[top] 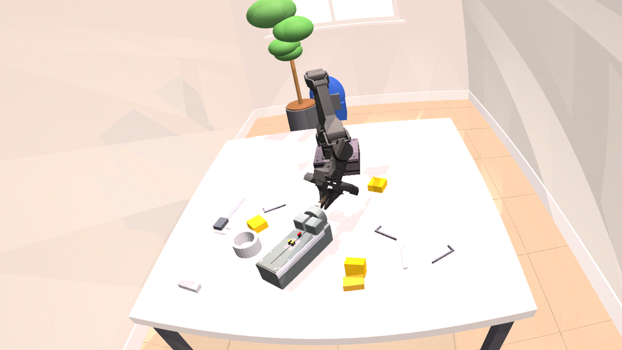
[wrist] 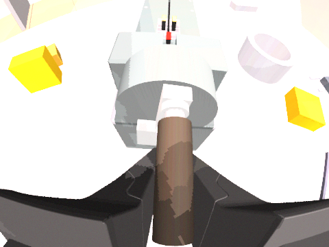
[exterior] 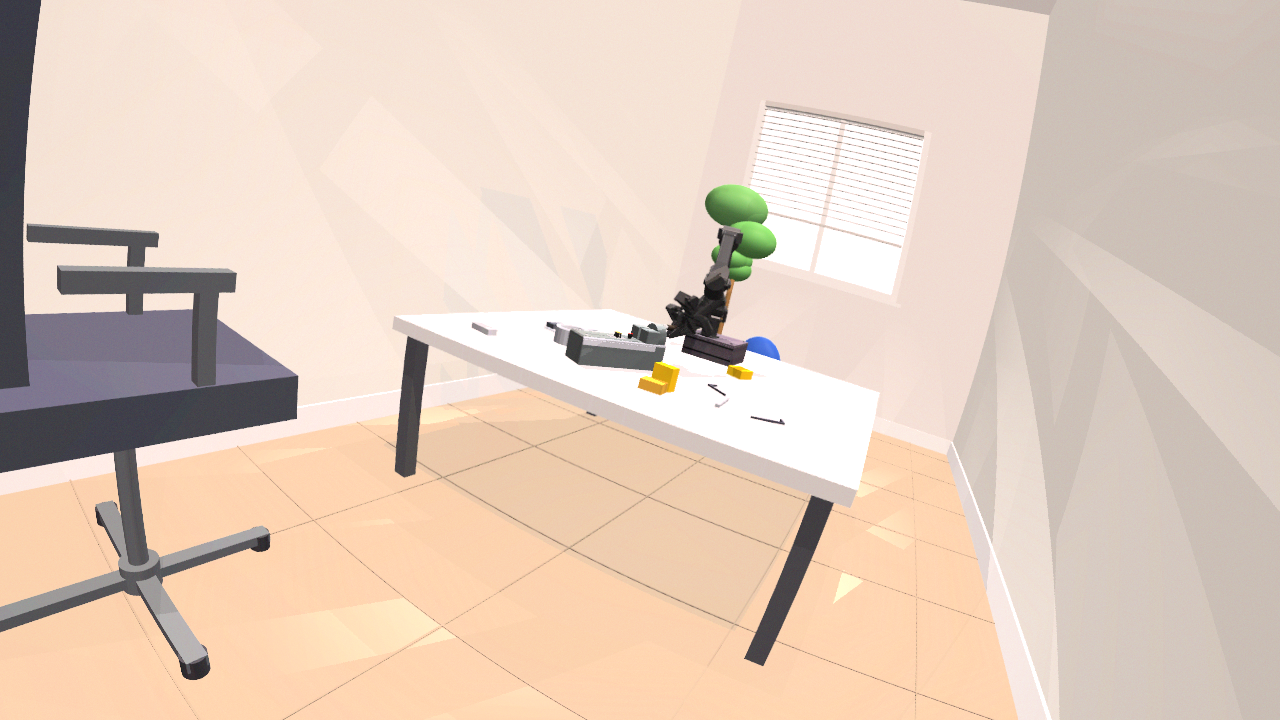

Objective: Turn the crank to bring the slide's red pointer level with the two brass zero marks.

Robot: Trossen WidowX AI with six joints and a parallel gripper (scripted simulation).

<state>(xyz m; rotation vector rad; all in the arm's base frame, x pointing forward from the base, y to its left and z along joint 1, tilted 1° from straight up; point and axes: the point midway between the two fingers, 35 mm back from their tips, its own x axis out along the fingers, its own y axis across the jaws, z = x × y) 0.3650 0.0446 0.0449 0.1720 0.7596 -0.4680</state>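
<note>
My gripper tip is now 10 mm past the brown crank handle, 10 mm to the right of it and 30 mm below it. Also, from my gripper tip: red pointer 110 mm ahead, 60 mm to the right, 10 mm below.
</note>
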